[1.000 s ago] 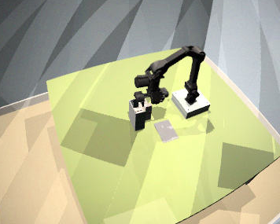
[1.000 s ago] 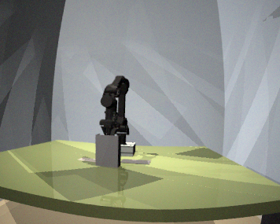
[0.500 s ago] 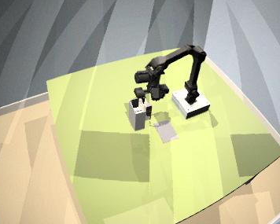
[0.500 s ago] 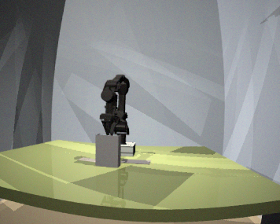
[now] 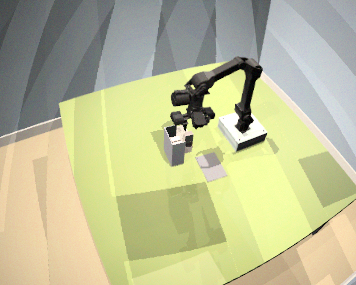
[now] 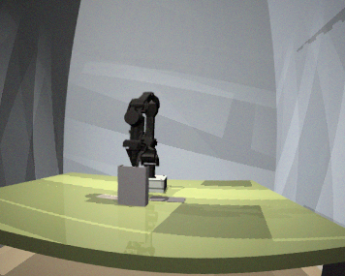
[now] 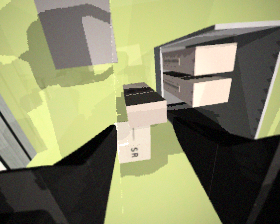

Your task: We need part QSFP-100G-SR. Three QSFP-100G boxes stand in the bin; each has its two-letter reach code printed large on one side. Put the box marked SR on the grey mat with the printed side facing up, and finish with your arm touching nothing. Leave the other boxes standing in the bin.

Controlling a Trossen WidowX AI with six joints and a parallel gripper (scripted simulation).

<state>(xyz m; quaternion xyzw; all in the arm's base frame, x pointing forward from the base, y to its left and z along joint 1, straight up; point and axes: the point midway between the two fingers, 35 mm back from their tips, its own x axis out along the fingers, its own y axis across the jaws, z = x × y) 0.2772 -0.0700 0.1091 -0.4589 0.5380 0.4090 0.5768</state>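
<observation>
My gripper tip is now 140 mm to the right of the grey mat, 140 mm above it and 30 mm past it. From my gripper tip the other things lie so: white card: 140 mm below, 110 mm to the right, 40 mm behind.
</observation>
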